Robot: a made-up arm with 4 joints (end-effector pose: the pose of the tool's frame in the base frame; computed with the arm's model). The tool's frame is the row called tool. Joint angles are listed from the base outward.
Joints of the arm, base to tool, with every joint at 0 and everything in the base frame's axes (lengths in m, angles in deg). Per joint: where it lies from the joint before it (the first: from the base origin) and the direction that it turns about. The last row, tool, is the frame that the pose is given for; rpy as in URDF.
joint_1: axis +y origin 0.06 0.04 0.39
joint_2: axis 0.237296 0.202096 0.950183 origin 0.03 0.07 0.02
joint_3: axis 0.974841 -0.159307 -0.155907 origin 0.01 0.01 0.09
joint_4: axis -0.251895 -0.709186 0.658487 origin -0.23 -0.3 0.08
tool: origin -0.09 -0.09 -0.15 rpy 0 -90 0
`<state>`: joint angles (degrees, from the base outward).
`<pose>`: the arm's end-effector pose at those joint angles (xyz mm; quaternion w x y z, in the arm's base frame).
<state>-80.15 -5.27 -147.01 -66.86</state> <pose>-299.4 456.4 213.0 0.0209 0.8877 0.3379 0.3120</pose>
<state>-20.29 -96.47 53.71 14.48</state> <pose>95.9 224.8 10.6 0.0975 0.3424 0.8162 0.4551</pose>
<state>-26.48 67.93 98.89 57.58</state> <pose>-51.1 114.0 75.8 0.2473 0.6959 -0.5861 -0.3333</pose>
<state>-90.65 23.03 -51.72 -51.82</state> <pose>-341.7 -213.2 198.3 0.2057 -0.3332 -0.9084 -0.1464</pose>
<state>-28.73 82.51 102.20 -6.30</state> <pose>-191.2 -97.6 120.1 0.6718 0.7067 -0.0935 -0.2011</pose>
